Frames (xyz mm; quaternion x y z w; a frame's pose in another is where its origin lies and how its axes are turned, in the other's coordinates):
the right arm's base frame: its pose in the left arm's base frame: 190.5 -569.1 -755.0 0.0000 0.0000 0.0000 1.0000
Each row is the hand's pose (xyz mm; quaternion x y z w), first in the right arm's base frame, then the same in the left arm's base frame.
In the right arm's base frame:
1: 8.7 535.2 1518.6 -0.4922 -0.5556 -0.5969 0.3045
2: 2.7 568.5 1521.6 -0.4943 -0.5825 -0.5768 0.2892
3: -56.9 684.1 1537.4 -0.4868 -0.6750 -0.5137 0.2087
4: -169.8 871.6 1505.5 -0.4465 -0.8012 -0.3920 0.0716
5: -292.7 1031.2 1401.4 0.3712 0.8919 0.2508 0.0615
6: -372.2 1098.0 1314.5 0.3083 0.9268 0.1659 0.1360
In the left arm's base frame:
1: 199.2 -33.9 763.6 -0.4922 -0.5556 -0.5969 0.3045
2: 193.2 -0.6 766.6 -0.4943 -0.5825 -0.5768 0.2892
3: 133.6 115.0 782.4 -0.4868 -0.6750 -0.5137 0.2087
4: 20.7 302.5 750.5 -0.4465 -0.8012 -0.3920 0.0716
5: -102.2 462.1 646.4 0.3712 0.8919 0.2508 0.0615
6: -181.7 528.9 559.5 0.3083 0.9268 0.1659 0.1360

